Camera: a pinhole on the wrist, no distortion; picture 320 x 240 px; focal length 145.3 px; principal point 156.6 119.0 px. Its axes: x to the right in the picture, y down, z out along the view. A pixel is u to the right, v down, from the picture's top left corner.
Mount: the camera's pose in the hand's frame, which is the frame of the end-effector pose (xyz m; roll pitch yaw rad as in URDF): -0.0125 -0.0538 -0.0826 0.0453 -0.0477 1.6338
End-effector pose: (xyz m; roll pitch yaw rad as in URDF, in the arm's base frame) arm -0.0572 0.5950 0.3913 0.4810 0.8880 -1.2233
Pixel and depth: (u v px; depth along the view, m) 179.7 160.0 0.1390
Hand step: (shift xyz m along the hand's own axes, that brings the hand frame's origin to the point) -0.0463 -0.0405 0.0589
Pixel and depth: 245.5 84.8 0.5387
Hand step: 0.1191 0.2589 0.4649
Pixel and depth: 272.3 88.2 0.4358
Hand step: 0.0788 0.2787 0.3646
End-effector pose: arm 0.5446 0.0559 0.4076 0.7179 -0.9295 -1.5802
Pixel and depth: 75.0 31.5 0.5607
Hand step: 0.3709 -0.3708 0.4466
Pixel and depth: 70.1 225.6 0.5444
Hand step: -0.3640 -0.4272 0.4632
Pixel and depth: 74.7 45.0 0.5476
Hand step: 0.3113 -0.3678 0.4365
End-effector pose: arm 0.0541 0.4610 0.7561 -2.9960 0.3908 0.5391
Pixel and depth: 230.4 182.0 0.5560
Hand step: -0.2438 0.1872 0.4966
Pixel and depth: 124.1 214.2 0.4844
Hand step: -0.2987 -0.2041 0.4099
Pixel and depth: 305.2 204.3 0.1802
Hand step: -0.1209 0.1150 0.1108
